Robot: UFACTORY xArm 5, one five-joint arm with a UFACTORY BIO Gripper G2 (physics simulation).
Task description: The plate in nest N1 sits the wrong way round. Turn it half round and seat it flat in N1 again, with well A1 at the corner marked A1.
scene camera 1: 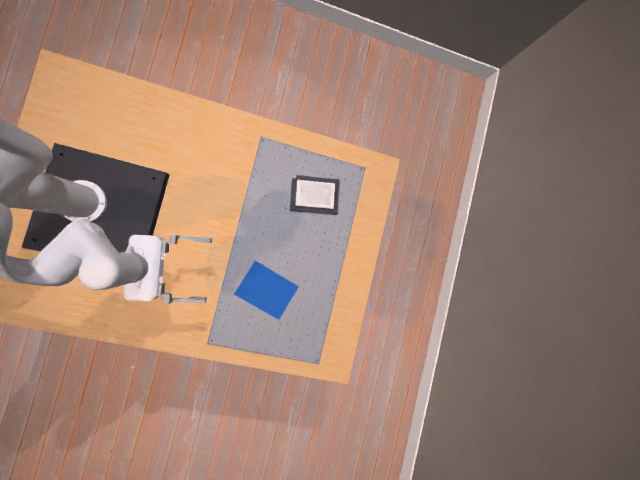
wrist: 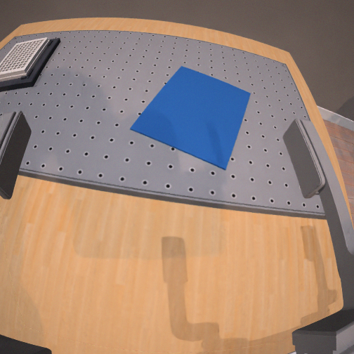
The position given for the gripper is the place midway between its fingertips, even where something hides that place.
Observation:
In view: the gripper (scene camera 1: 209, 270), a white well plate (scene camera 1: 309, 193) and a blue rectangle (scene camera 1: 263, 288).
The gripper is seen too in the wrist view (wrist: 161, 116). The blue rectangle is seen too in the wrist view (wrist: 193, 112).

